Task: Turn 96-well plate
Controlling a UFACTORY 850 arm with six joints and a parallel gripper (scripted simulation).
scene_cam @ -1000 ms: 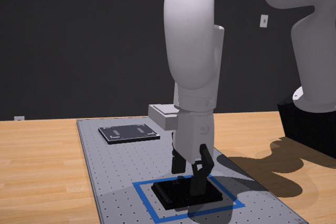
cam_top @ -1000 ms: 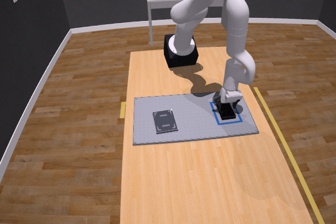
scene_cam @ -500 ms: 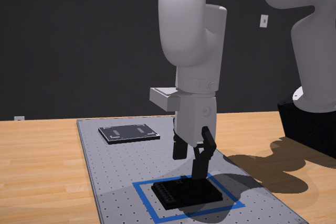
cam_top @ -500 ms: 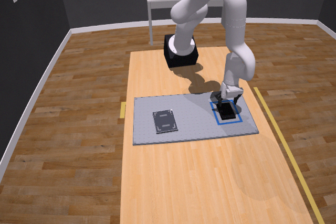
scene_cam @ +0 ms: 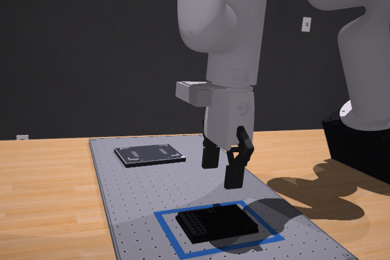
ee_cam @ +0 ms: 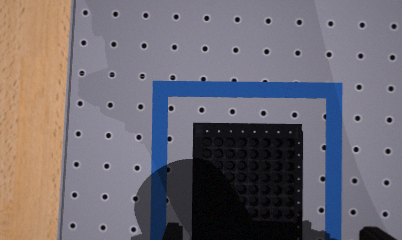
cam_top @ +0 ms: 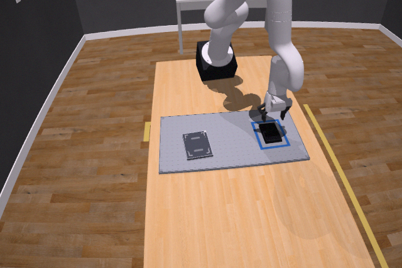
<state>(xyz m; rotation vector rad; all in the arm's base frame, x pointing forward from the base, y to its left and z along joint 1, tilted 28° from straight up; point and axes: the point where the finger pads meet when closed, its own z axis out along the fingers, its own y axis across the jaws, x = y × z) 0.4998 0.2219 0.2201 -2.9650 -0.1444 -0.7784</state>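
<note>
The black 96-well plate lies 100 mm below my hand. Round my hand: plate nest N1: 70 mm ahead, 360 mm to the right, 100 mm below.
</note>
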